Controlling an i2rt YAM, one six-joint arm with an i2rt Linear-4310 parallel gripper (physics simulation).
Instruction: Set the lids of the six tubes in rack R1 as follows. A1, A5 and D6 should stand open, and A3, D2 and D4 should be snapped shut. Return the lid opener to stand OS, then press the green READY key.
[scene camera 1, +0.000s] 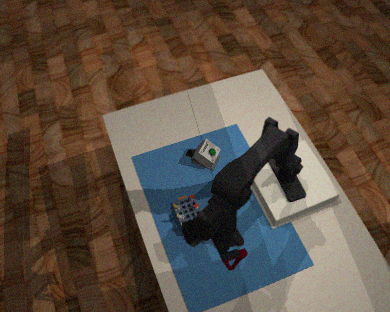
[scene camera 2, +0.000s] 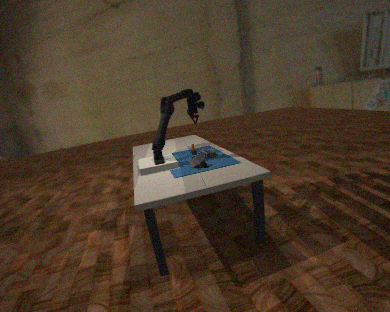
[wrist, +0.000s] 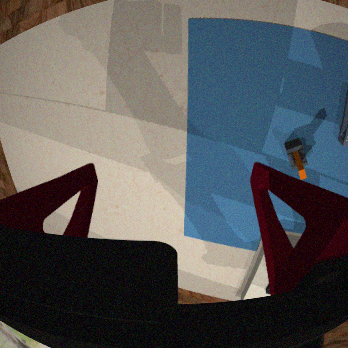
My gripper (scene camera 1: 224, 256) is open, holding nothing. Also in view: a blue mat (scene camera 1: 166, 174).
My gripper shows as well in the wrist view (wrist: 173, 171). The blue mat also shows in scene camera 2 (scene camera 2: 221, 160) and in the wrist view (wrist: 251, 86).
